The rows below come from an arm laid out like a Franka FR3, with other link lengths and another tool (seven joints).
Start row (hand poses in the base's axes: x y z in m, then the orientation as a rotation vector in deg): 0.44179 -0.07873 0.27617 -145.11 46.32 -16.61
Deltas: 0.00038 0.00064 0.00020 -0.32 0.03 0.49; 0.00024 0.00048 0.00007 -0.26 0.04 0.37; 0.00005 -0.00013 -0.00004 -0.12 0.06 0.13; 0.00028 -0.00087 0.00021 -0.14 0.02 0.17; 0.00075 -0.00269 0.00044 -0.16 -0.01 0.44; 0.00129 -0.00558 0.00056 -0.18 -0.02 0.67; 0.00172 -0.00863 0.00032 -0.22 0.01 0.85; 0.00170 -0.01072 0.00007 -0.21 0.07 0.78; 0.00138 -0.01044 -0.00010 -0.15 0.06 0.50; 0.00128 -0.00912 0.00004 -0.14 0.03 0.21; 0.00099 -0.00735 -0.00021 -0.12 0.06 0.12; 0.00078 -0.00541 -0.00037 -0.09 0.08 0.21; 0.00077 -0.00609 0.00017 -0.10 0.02 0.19; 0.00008 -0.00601 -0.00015 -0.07 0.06 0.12; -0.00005 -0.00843 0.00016 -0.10 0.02 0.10
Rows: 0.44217 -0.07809 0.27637 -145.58 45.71 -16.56; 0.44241 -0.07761 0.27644 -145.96 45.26 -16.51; 0.44246 -0.07774 0.27640 -146.13 45.12 -16.45; 0.44274 -0.07861 0.27661 -146.32 44.91 -16.44; 0.44349 -0.08130 0.27705 -146.61 44.34 -16.39; 0.44478 -0.08688 0.27761 -146.98 43.47 -16.28; 0.44650 -0.09551 0.27793 -147.45 42.37 -16.10; 0.44820 -0.10623 0.27800 -147.90 41.38 -15.86; 0.44958 -0.11667 0.27790 -148.21 40.75 -15.69; 0.45086 -0.12579 0.27794 -148.41 40.49 -15.65; 0.45185 -0.13314 0.27773 -148.58 40.36 -15.59; 0.45263 -0.13855 0.27736 -148.75 40.12 -15.46; 0.45340 -0.14464 0.27753 -148.90 39.88 -15.42; 0.45348 -0.15065 0.27738 -149.02 39.75 -15.34; 0.45343 -0.15908 0.27754 -149.15 39.63 -15.32
